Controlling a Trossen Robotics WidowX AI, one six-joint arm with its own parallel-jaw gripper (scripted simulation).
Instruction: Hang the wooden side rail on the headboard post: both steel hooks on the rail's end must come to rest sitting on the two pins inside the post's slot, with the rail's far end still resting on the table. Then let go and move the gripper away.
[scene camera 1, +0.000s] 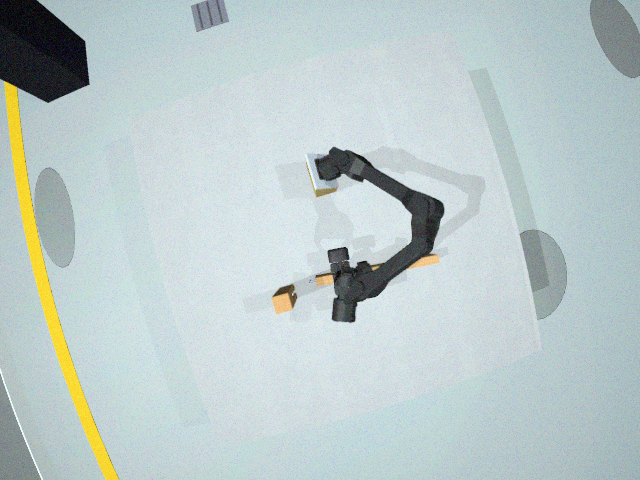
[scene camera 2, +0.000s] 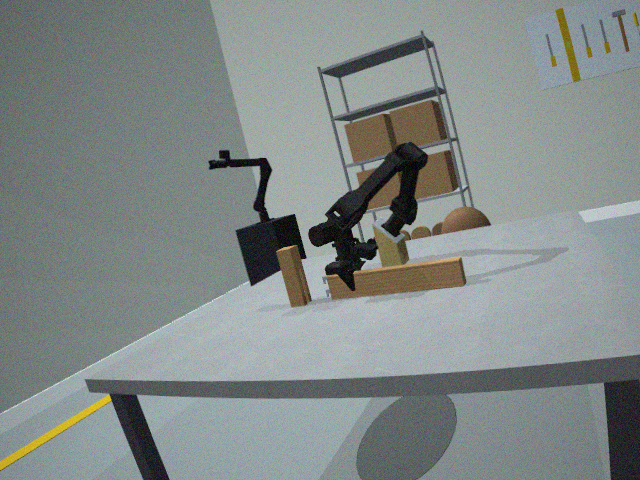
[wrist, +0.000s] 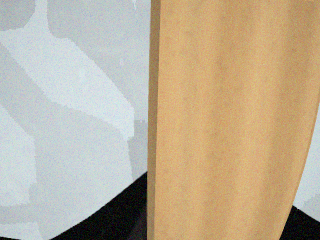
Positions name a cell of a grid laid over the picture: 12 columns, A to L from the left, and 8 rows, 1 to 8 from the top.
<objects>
My gripper (scene camera 2: G5): 1.34 m from the lens. A wooden side rail (scene camera 2: I5) is 1.21 m from the lens.
</objects>
